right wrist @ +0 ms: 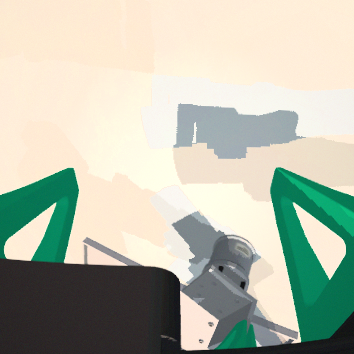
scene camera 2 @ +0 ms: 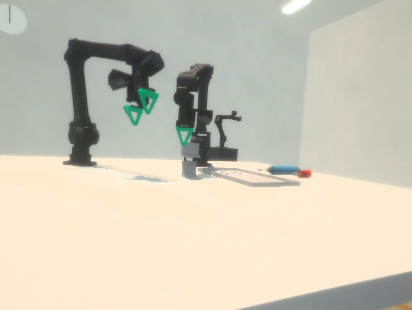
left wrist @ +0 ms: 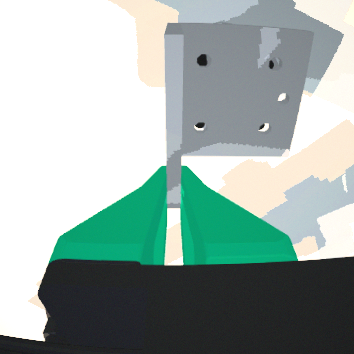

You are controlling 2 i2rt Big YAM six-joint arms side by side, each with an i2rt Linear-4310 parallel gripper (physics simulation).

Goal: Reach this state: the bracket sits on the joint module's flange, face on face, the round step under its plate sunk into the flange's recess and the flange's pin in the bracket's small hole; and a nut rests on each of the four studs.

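Frame: origin at the left arm's base, x ahead, y left, z up, level; millimetres.
Seen in the pictures: left gripper, fingertip midpoint: (right wrist: 244,323) (scene camera 2: 183,145) (left wrist: 173,176); right gripper, fingertip midpoint: (right wrist: 174,178) (scene camera 2: 141,120); left arm's base at its link origin: (scene camera 2: 199,165); right arm's base at its link origin: (scene camera 2: 80,164).
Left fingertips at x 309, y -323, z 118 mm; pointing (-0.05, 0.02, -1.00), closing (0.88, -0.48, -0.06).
Pixels of each thing's top centre, then the offset from my left fingertips to it. "spot": a spot on its surface instead.
- joint module at its top centre: (right wrist: 221,289) (scene camera 2: 189,157) 38 mm ahead, 7 mm left, 43 mm down
- blue tool at a spot on its surface: (scene camera 2: 284,170) spot: 108 mm ahead, 529 mm left, 96 mm down
The grey bracket (scene camera 2: 191,150) (left wrist: 240,95) (right wrist: 220,295) hangs plate down above the joint module (scene camera 2: 189,168) (right wrist: 234,250), with a narrow gap in which dark pieces show, perhaps studs. My left gripper (scene camera 2: 184,143) (left wrist: 173,176) is shut on the bracket's upright flange. In the left wrist view the plate hides the module; dark spots show in several of its holes. The recess and pin are hidden. My right gripper (scene camera 2: 142,119) (right wrist: 174,178) is open and empty, high above the table at the picture's left. Small nuts (right wrist: 210,324) lie on the tray.
The pale tray (scene camera 2: 275,184) (right wrist: 112,252) lies right of the module in the scene view. A blue tool (scene camera 2: 284,170) with a red end lies behind it. A small black arm (scene camera 2: 220,131) on a dark box stands farther back.
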